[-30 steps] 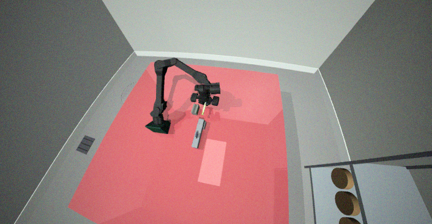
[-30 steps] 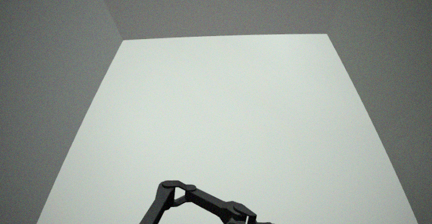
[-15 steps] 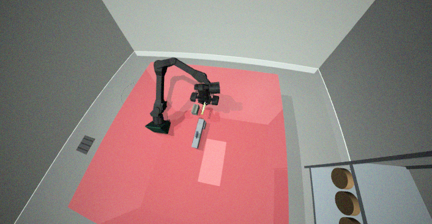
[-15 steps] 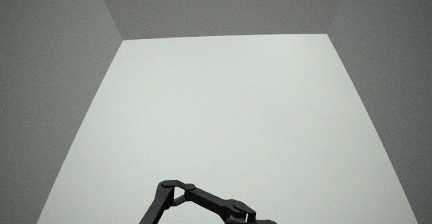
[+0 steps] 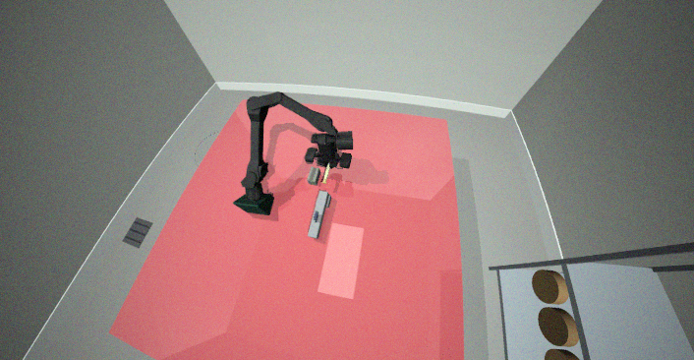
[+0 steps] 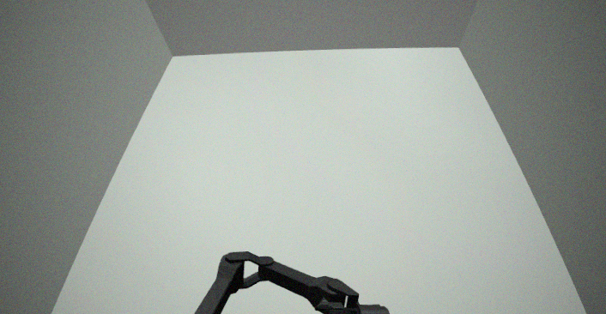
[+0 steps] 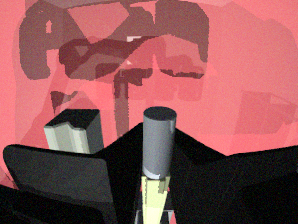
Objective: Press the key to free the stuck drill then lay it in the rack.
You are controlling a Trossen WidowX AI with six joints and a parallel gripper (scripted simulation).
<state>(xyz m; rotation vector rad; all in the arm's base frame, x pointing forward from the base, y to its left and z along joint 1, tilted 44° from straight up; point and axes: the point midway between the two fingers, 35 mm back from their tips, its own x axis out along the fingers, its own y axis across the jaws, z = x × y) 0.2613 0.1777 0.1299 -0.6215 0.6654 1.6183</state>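
Now: the rack 7 cm behind my gripper tip, 4 cm to the right of it and 3 cm below it. From my gripper tip the other things lie so: key (1 cm ahead, 23 cm to the right); then drill (4 cm to the right, 3 cm above).
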